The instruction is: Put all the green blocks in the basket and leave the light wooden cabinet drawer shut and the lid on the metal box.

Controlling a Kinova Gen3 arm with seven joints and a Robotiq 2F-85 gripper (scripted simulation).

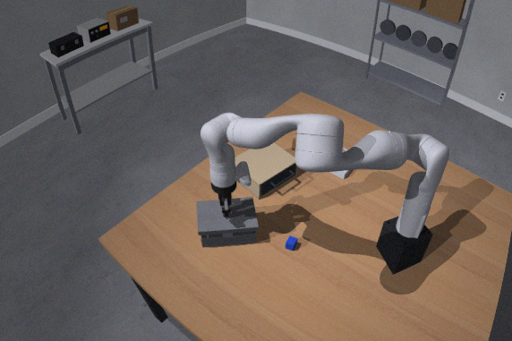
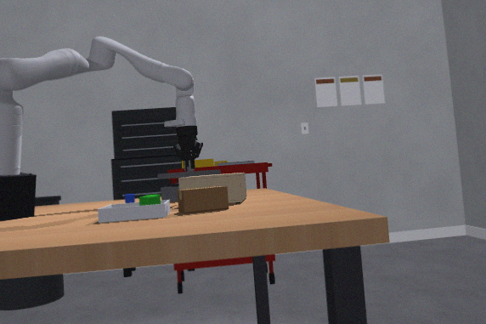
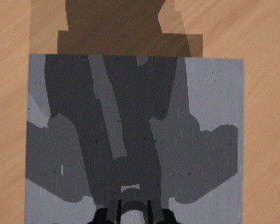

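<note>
Right now the grey lid is 30 mm below my hand. Also, from my hand: drawer 60 mm ahead, 290 mm to the right, 80 mm below; metal box 90 mm below; light wooden cabinet 80 mm ahead, 300 mm to the right, 80 mm below.
</note>
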